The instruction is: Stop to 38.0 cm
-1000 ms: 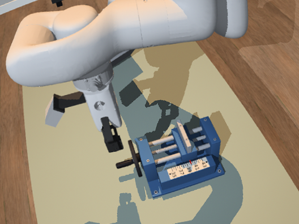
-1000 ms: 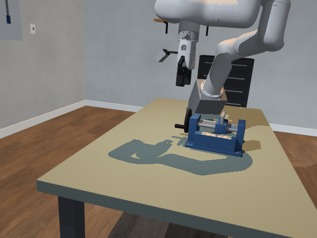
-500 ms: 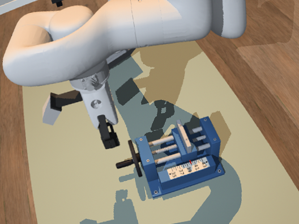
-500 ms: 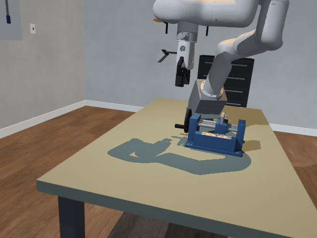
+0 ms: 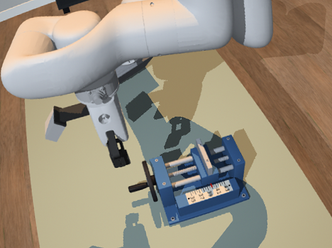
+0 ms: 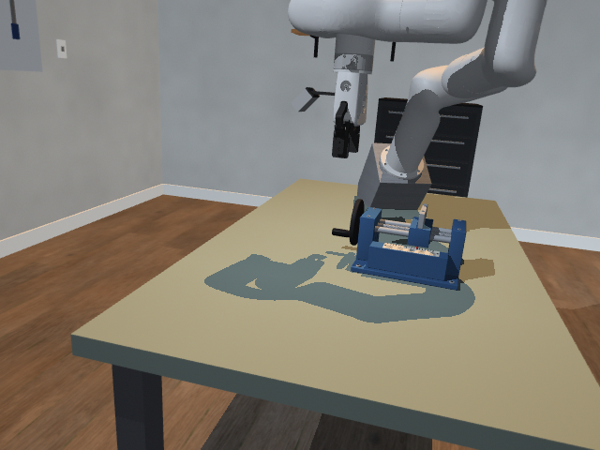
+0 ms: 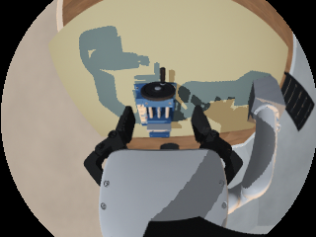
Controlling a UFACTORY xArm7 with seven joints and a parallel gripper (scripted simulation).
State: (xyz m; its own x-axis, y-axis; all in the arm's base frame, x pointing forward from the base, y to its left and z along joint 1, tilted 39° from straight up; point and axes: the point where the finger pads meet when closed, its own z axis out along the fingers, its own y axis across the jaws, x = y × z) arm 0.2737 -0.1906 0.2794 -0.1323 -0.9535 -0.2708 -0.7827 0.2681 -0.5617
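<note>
My gripper is now 1 cm short of the handwheel, 2 cm to the right of it and 17 cm above it. From my hand the other things lie so: stop plate 5 cm ahead, 16 cm to the left, 13 cm below.
</note>
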